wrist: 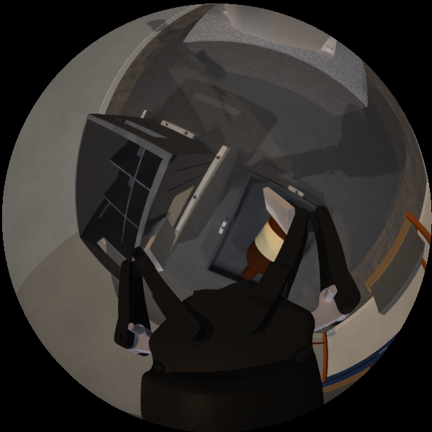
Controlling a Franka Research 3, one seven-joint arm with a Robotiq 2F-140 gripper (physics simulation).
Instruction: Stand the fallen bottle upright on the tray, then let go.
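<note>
The brown bottle [269, 242] with a cream label lies on its side in the dark, shallow tray [244, 215]. Its neck points toward the lower edge of the tray, near the gripper's body. Its base end is partly hidden behind the right fingertip pad. My gripper [216, 212] is wide open with nothing between its fingers. The right finger overlaps the bottle and the tray's right part in this view. The left finger is out to the left, in front of the divided dark box. Whether the right finger touches the bottle cannot be told.
A dark box with compartments [154, 200] stands left of the tray, close to the left finger. A grey speckled block [300, 65] is at the top. An orange-edged object [395, 250] is at the far right. The dark table's curved edge shows at the left and right.
</note>
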